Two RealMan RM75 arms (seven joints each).
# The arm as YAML. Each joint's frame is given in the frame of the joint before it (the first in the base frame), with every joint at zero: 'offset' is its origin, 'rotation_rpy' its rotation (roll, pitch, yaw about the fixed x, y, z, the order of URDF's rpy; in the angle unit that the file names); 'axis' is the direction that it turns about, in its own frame. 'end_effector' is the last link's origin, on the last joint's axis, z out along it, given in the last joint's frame.
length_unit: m
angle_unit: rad
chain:
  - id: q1
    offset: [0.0, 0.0, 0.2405]
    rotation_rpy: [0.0, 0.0, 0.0]
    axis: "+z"
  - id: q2
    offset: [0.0, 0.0, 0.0]
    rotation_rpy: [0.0, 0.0, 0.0]
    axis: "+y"
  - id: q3
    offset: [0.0, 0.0, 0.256]
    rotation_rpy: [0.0, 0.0, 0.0]
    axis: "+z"
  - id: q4
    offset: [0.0, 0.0, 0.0]
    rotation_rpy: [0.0, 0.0, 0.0]
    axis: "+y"
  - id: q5
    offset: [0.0, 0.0, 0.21]
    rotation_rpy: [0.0, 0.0, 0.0]
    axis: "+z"
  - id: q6
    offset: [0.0, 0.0, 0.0]
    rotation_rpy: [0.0, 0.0, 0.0]
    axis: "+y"
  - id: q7
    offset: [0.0, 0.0, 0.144]
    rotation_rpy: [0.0, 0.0, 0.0]
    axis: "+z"
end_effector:
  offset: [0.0, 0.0, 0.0]
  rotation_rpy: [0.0, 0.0, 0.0]
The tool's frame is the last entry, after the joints.
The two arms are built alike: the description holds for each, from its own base.
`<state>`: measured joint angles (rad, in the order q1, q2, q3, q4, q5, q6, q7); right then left.
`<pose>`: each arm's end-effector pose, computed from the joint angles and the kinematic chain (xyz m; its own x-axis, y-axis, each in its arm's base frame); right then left.
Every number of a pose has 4 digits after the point.
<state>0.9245 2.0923 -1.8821 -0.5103 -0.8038 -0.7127 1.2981 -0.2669 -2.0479 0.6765 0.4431 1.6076 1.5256 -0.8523</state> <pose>0.0783 0.4057 -0.1223 0.8190 -0.1951 -0.5396 -0.3654 -0.9024 -0.2282 -0.3353 0.2650 0.0131 0.7412 0.1012 0.6636 0.5102 -0.7273 -0.4590</pose>
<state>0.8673 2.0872 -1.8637 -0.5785 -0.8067 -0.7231 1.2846 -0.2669 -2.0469 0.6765 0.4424 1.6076 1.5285 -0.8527</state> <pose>0.0792 0.4017 -0.1143 0.7961 -0.1782 -0.5784 -0.3674 -0.9017 -0.2278 -0.3352 0.2648 0.0134 0.7405 0.1006 0.6645 0.5096 -0.7286 -0.4576</pose>
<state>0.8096 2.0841 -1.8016 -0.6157 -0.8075 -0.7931 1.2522 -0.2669 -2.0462 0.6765 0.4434 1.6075 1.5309 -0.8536</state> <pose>0.0838 0.3986 -0.1000 0.7531 -0.1583 -0.6386 -0.3717 -0.9032 -0.2144 -0.3350 0.2648 0.0139 0.7403 0.0993 0.6650 0.5085 -0.7297 -0.4572</pose>
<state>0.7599 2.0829 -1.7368 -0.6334 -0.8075 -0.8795 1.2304 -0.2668 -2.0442 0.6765 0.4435 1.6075 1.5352 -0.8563</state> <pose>0.0904 0.3947 -0.0855 0.7034 -0.1462 -0.6956 -0.3787 -0.9052 -0.1927 -0.3350 0.2646 0.0148 0.7390 0.0990 0.6664 0.5082 -0.7313 -0.4549</pose>
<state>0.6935 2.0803 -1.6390 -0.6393 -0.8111 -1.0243 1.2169 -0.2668 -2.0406 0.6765 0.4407 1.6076 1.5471 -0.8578</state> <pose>0.1041 0.3873 -0.0630 0.6221 -0.1366 -0.7709 -0.3892 -0.9084 -0.1530 -0.3344 0.2637 0.0159 0.7357 0.0963 0.6705 0.5057 -0.7366 -0.4490</pose>
